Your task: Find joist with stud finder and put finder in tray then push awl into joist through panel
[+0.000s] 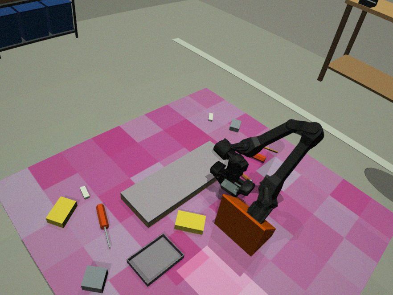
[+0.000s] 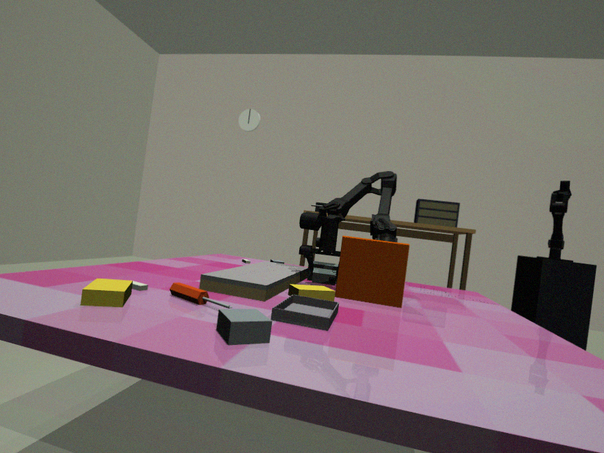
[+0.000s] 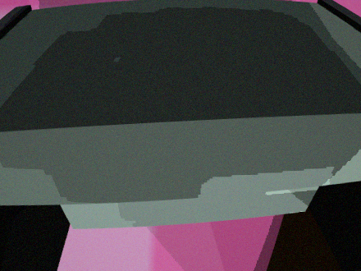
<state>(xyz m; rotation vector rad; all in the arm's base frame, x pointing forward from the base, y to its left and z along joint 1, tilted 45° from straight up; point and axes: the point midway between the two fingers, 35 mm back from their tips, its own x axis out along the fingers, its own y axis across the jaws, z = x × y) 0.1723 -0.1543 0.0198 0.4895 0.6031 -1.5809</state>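
Right now my gripper tip is 20 mm past the awl, 140 mm to the left of it and 30 mm above it. Also, from my gripper tip: indicator light 30 mm behind, 10 mm to the left, 10 mm below; thin stick 60 mm ahead, 380 mm to the right, 30 mm below; stud finder 10 mm behind, 10 mm to the right.
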